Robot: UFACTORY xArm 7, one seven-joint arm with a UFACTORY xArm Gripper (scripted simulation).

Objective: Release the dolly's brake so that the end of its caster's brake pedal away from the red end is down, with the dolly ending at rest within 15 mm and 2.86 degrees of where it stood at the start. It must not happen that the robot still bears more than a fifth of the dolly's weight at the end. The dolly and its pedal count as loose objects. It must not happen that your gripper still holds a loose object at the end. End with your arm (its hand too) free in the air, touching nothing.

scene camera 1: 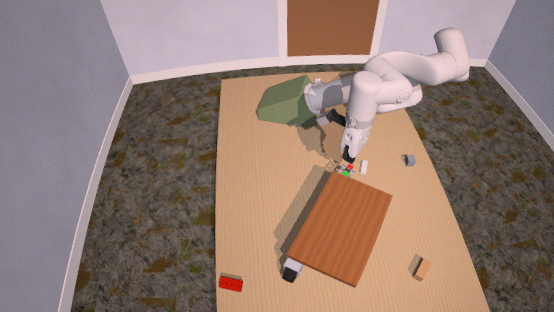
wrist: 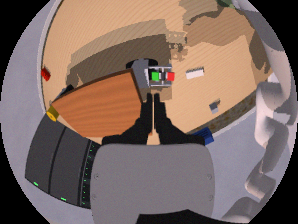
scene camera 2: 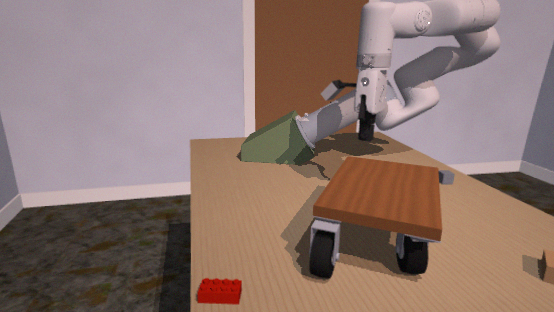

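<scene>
Scene camera 1 shows my gripper [scene camera 1: 348, 160], and scene camera 2 has my gripper [scene camera 2: 365, 140] in view too. It's the same with the wrist view, where you'd find my gripper [wrist: 153, 100].
</scene>
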